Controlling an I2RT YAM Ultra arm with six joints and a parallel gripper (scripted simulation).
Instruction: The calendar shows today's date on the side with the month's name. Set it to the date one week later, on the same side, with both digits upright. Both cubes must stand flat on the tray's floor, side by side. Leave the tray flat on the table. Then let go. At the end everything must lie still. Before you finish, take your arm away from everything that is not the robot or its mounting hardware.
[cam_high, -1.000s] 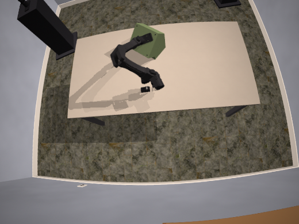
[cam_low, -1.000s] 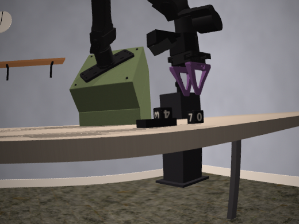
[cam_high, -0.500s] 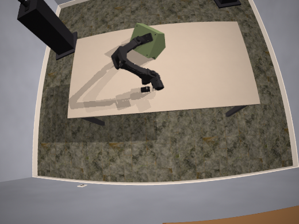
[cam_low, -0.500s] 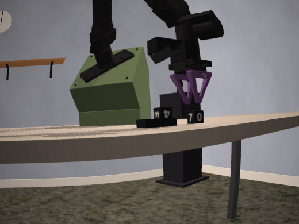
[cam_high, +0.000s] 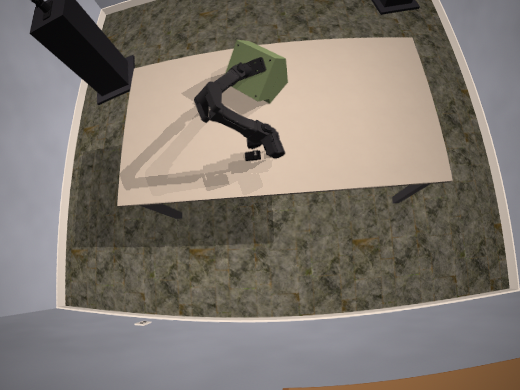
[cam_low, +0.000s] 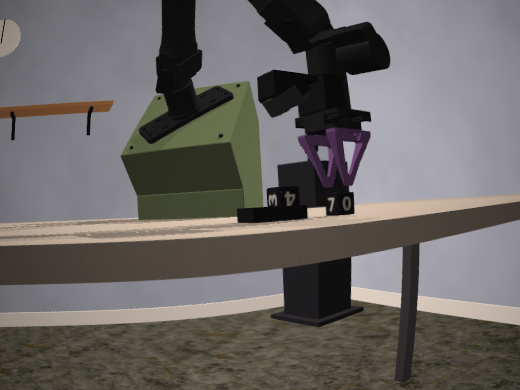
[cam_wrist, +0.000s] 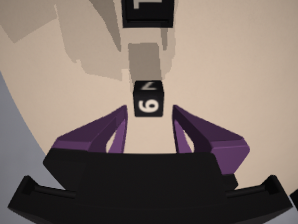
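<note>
Right now the black calendar tray is 10 cm to the right of my hand, 4 cm below it and 2 cm behind it.
</note>
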